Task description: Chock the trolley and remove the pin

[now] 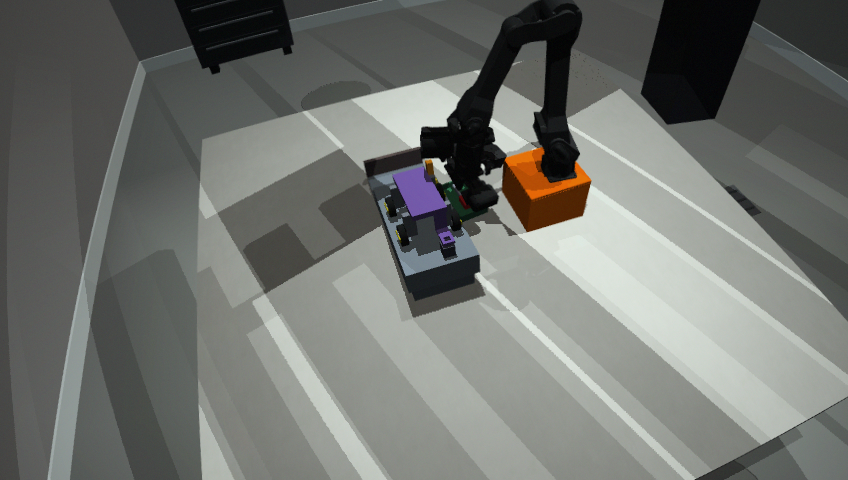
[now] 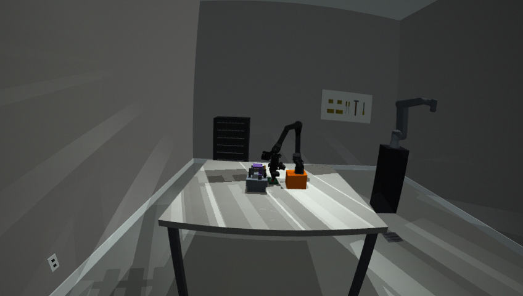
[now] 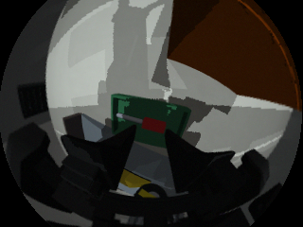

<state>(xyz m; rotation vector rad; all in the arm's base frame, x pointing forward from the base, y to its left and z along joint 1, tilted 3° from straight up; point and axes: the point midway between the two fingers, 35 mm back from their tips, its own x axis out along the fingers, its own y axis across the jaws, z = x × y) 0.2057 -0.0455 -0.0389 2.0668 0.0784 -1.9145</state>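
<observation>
Right now the red-headed stop pin is 20 mm to the right of my gripper tip and 20 mm below it. From my gripper tip the other things lie so: yellow chock 70 mm ahead, 60 mm above; then grey ramp 110 mm ahead, 90 mm to the left, 20 mm above; then green tray 30 mm below, 10 mm to the right.
</observation>
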